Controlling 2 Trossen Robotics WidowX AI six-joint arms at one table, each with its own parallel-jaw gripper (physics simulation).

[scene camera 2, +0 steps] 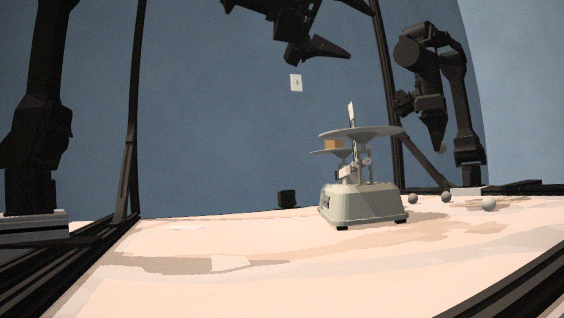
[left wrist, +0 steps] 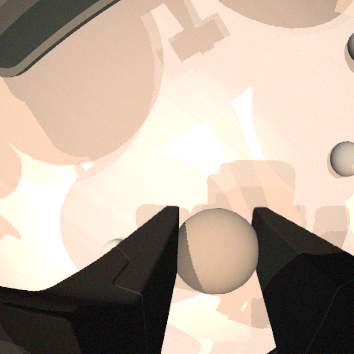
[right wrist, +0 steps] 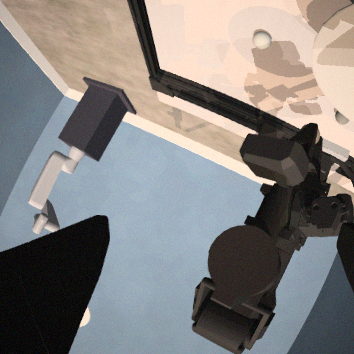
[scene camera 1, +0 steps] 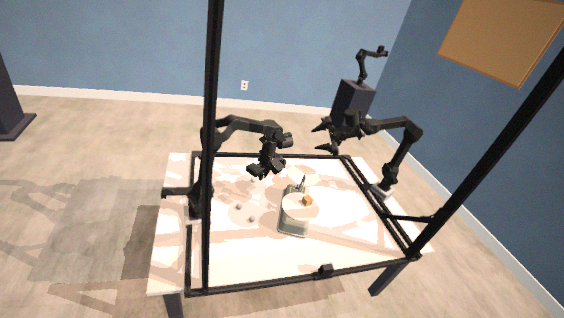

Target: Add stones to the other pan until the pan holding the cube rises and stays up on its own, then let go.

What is my right gripper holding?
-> Nothing.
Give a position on a grey balance scale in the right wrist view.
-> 324,57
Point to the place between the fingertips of my left gripper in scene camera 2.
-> At 437,151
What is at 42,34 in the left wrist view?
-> A grey balance scale.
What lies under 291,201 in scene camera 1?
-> A grey balance scale.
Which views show the grey balance scale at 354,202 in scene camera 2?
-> Scene camera 2, the left wrist view, the right wrist view and scene camera 1: all of them.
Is my right gripper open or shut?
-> Open.
